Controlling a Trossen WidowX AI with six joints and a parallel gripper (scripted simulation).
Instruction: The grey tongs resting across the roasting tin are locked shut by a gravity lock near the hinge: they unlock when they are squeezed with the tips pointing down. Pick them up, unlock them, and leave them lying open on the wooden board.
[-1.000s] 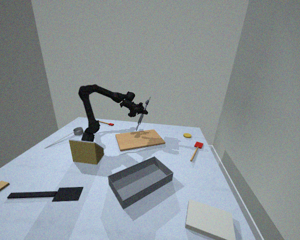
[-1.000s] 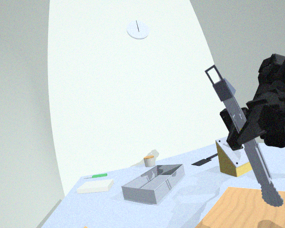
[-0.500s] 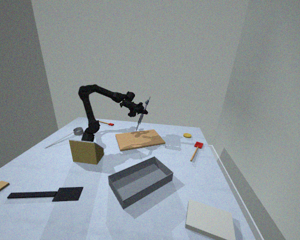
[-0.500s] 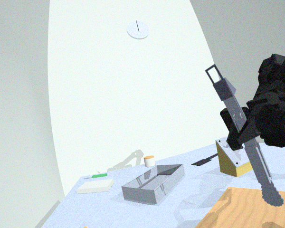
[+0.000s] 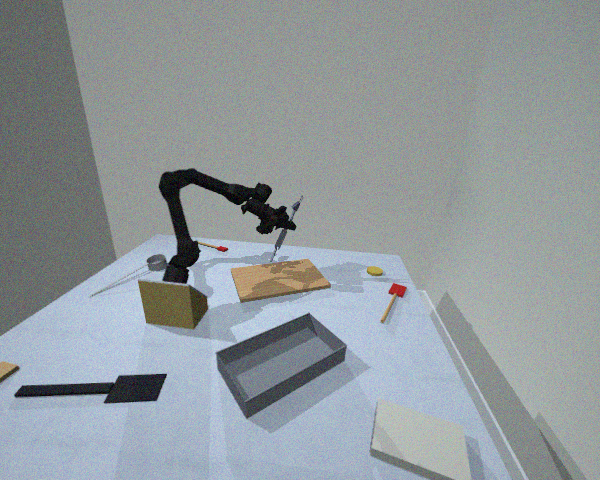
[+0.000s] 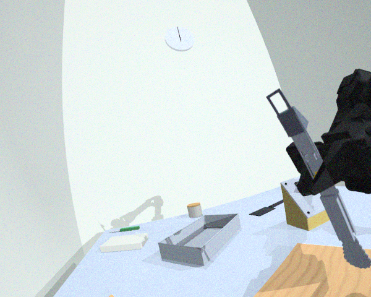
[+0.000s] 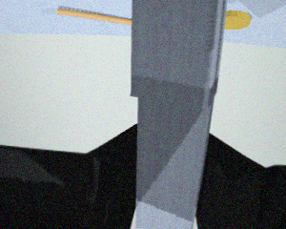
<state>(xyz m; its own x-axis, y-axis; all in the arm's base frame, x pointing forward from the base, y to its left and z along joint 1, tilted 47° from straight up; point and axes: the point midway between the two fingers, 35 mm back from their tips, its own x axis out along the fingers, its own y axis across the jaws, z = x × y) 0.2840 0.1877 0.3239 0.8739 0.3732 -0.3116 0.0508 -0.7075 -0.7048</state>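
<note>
The wooden board is 21 cm below my gripper tip, 5 cm behind it and 3 cm to the right of it. From my gripper tip the other things lie so: roasting tin: 47 cm to the right, 19 cm below, 8 cm ahead; then pale slab: 60 cm to the right, 40 cm ahead, 21 cm below; then red spatula: 41 cm ahead, 21 cm below, 6 cm to the right.
</note>
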